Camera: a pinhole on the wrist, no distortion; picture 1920 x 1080 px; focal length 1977.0 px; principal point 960.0 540.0 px. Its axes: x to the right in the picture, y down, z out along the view. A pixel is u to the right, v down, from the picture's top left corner.
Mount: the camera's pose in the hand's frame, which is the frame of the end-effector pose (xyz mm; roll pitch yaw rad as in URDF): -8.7 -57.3 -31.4 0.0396 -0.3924 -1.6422
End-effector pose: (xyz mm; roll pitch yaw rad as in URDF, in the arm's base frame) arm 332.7 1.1 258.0 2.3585 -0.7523 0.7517
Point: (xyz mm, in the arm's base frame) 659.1 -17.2 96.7
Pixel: 1571 942
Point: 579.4 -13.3 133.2
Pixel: 1486 920
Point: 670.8 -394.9 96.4
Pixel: 481 121
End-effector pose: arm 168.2 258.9 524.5 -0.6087 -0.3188 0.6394
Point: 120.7 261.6 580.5
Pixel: 919 412
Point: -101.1 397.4 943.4
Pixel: 1656 661
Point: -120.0 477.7 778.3
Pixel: 968 535
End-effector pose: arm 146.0 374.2 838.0 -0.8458 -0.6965 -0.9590
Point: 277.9 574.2 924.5
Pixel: 979 544
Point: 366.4 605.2 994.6
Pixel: 983 870
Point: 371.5 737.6 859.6
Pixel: 772 98
